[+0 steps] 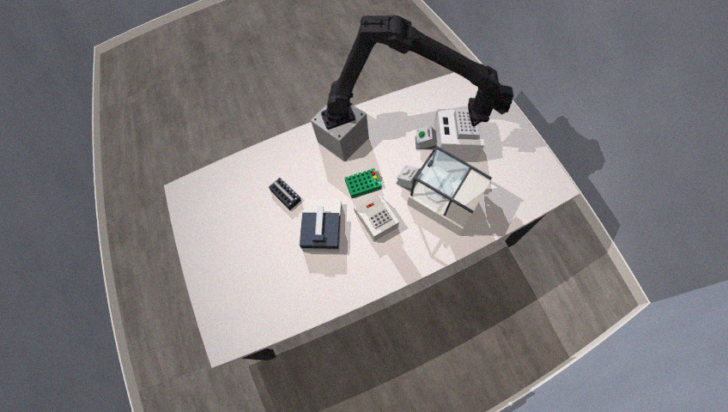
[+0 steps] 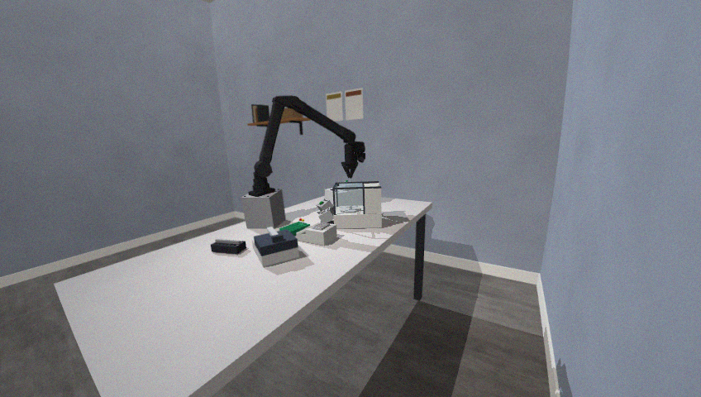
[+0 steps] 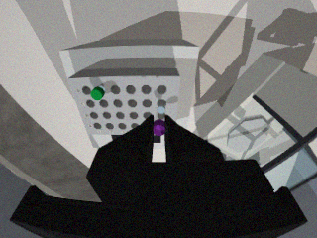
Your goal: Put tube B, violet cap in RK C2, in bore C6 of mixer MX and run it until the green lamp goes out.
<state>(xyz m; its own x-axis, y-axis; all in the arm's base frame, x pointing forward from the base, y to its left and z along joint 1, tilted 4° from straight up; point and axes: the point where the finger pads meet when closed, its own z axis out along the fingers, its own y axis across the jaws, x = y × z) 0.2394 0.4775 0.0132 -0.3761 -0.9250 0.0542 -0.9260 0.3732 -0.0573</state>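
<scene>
Now: hand 40 mm past the grey bore block, 10 mm to the right of it and 60 mm above it. Also, from my hand: violet-capped tube B (20 mm below); green start key (110 mm behind, 160 mm to the right, 150 mm below); red-capped tube (20 mm behind, 420 mm to the right, 190 mm below).
</scene>
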